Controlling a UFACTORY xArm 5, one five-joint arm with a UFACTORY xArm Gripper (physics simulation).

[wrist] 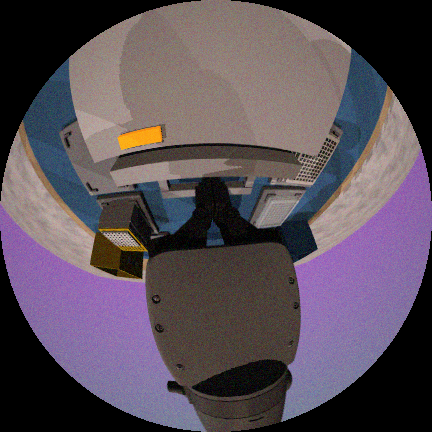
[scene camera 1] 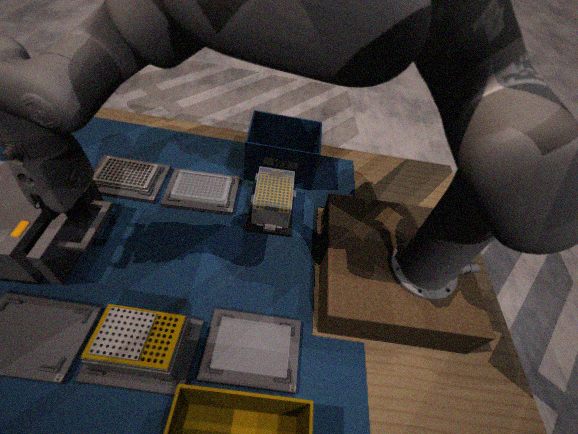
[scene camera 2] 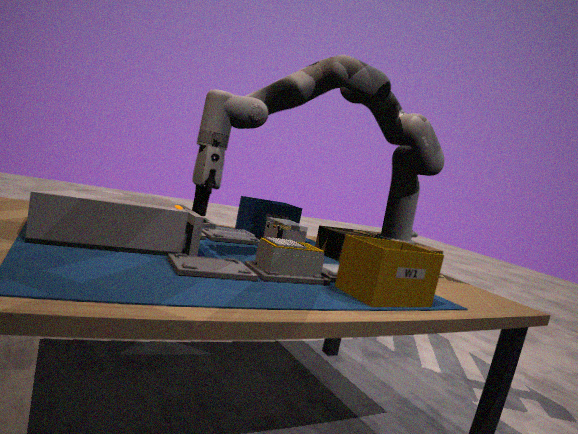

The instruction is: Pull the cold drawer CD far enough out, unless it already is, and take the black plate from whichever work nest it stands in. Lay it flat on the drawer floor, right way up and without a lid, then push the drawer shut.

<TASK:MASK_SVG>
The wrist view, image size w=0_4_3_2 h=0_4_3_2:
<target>gripper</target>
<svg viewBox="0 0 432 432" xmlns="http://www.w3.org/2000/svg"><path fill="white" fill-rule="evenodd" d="M201 177L201 186L195 186L195 209L192 211L191 217L173 234L151 238L147 242L149 257L145 268L145 295L148 317L159 354L171 376L179 385L187 386L188 389L197 395L209 399L241 400L262 394L277 385L285 376L287 365L294 360L300 331L300 300L297 278L287 247L281 243L279 231L257 228L241 217L238 210L231 206L227 186L221 185L220 176ZM211 220L219 227L224 244L206 246L207 229L210 227Z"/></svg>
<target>yellow-topped tip rack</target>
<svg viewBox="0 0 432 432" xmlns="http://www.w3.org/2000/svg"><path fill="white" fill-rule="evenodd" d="M103 205L97 229L121 250L147 251L147 242L150 239L151 231L135 203L121 202Z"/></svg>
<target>white plate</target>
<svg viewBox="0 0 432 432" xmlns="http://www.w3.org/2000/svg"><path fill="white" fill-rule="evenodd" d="M299 196L269 196L254 226L262 228L281 225L298 203Z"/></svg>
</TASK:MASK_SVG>
